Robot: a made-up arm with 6 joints.
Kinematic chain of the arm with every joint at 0, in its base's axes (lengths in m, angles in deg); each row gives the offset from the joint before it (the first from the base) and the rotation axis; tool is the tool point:
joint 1: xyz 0 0 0.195 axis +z
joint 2: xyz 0 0.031 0 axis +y
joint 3: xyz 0 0 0.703 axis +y
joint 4: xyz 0 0 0.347 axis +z
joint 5: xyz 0 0 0 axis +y
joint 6: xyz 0 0 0.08 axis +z
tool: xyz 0 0 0
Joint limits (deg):
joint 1: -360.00..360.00
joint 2: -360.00..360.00
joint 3: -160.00..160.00
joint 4: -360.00..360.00
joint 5: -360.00..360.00
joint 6: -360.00..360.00
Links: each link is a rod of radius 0.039 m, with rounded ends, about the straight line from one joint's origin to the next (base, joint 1, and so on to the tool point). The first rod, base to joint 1, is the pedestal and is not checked.
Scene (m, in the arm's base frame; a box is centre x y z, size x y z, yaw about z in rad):
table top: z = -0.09
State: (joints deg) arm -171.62 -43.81 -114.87 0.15 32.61 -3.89
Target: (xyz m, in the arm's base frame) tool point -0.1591 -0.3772 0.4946
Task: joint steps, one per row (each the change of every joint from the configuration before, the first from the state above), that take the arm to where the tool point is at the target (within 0.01 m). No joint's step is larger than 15 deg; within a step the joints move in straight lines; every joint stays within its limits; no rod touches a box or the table.
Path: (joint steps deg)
1: -14.44 3.23 -3.23 1.59 0.17 0.00
2: -14.44 3.24 -3.24 1.58 0.17 0.00
3: -14.44 3.23 -3.23 1.59 0.17 0.00
4: -14.44 3.24 -3.24 1.58 0.17 0.00
5: -14.43 3.23 -3.23 1.59 0.17 0.00
6: -14.44 3.24 -3.24 1.59 0.16 0.00
7: -14.44 3.23 -3.23 1.58 0.17 0.00
8: -14.44 3.23 -3.24 1.59 0.17 0.00

